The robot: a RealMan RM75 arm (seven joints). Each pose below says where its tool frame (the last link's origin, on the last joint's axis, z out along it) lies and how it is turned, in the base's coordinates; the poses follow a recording.
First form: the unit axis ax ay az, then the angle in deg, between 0 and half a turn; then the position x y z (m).
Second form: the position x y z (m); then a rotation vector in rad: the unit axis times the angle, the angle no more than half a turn. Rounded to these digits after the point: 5 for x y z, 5 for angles.
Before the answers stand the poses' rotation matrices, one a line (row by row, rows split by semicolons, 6 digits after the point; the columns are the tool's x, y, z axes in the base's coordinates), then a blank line. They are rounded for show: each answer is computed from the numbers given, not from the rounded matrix.
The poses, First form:
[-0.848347 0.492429 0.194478 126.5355 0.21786 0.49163 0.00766]
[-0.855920 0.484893 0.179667 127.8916 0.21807 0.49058 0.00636]
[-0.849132 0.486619 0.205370 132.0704 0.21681 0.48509 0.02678]
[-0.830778 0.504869 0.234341 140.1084 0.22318 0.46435 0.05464]
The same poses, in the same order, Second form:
0.552819 -0.822707 0.132457; -0.510185 -0.208478 0.834415; -0.658864 -0.528858 -0.534983
0.568369 -0.811716 0.134437; -0.528139 -0.234644 0.816095; -0.630893 -0.534845 -0.562064
0.534100 -0.842519 0.069995; -0.537617 -0.274580 0.797228; -0.652461 -0.463430 -0.599606
0.452489 -0.891540 -0.020268; -0.590957 -0.316798 0.741896; -0.667850 -0.323722 -0.670209

[0.21786 0.49163 0.00766 -1.87354 1.08751 0.42950]
[0.21807 0.49058 0.00636 -1.91052 1.08234 0.40104]
[0.21681 0.48509 0.02678 -1.95730 1.12169 0.47339]
[0.22318 0.46435 0.05464 -2.03154 1.23458 0.57305]

